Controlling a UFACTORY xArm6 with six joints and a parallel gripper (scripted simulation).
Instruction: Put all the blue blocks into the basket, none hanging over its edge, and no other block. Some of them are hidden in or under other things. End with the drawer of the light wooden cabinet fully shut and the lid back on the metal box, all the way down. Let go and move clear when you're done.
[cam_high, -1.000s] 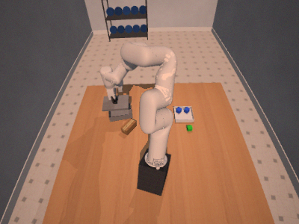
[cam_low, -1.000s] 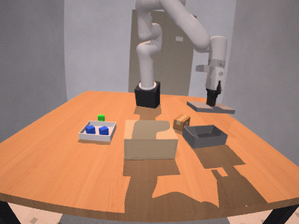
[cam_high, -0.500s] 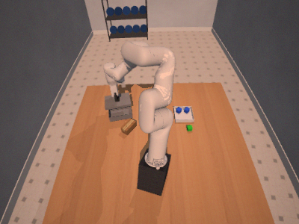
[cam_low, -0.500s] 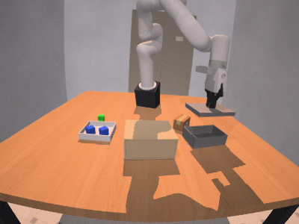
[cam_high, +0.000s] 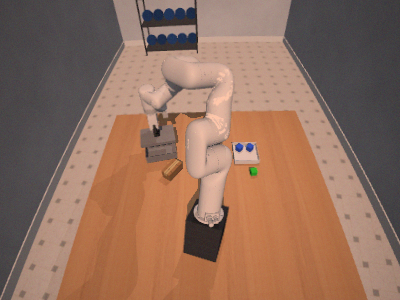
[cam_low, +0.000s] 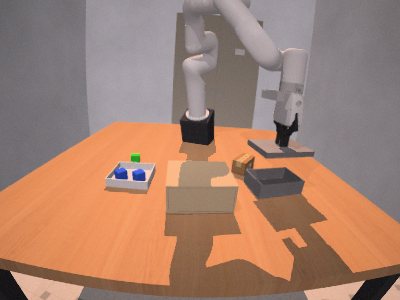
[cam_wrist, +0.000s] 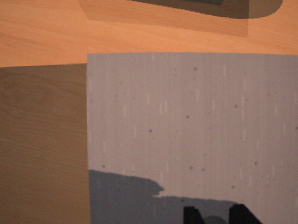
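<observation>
The grey metal box lies 160 mm below my hand. Also, from my hand: small brown box (160 mm behind, 50 mm to the right, 150 mm below); drawer (280 mm to the right, 140 mm below); red block (140 mm behind, 70 mm to the right, 160 mm below).
</observation>
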